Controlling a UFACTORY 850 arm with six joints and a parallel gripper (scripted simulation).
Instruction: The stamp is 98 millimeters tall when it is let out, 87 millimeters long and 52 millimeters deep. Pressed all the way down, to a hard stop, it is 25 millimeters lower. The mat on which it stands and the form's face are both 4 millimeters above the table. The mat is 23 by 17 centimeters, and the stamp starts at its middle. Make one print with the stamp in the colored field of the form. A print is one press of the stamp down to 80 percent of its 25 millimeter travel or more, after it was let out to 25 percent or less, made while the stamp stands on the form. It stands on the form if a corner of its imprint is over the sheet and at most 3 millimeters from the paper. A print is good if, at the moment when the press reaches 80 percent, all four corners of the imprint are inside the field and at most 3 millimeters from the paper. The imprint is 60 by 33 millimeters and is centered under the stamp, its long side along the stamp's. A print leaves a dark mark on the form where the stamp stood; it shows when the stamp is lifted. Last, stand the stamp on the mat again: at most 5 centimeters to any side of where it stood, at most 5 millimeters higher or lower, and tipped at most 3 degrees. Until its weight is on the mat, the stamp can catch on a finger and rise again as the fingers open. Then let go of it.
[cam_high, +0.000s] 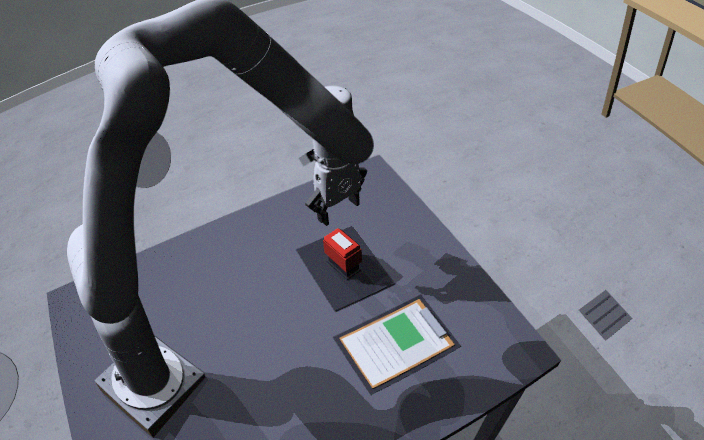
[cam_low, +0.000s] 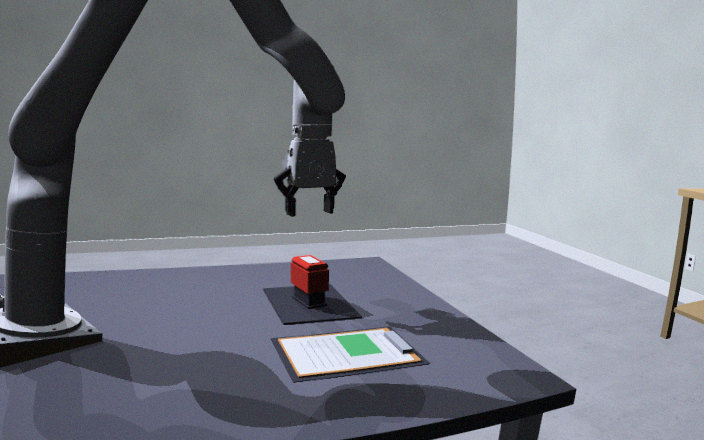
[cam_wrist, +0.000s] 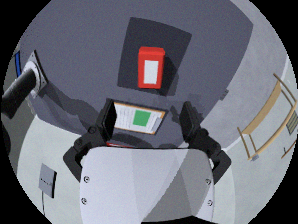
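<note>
The red stamp lies 160 mm below my hand. The rest, counted from my hand: dark mat 210 mm below; then form 50 mm ahead, 250 mm to the right, 210 mm below.
</note>
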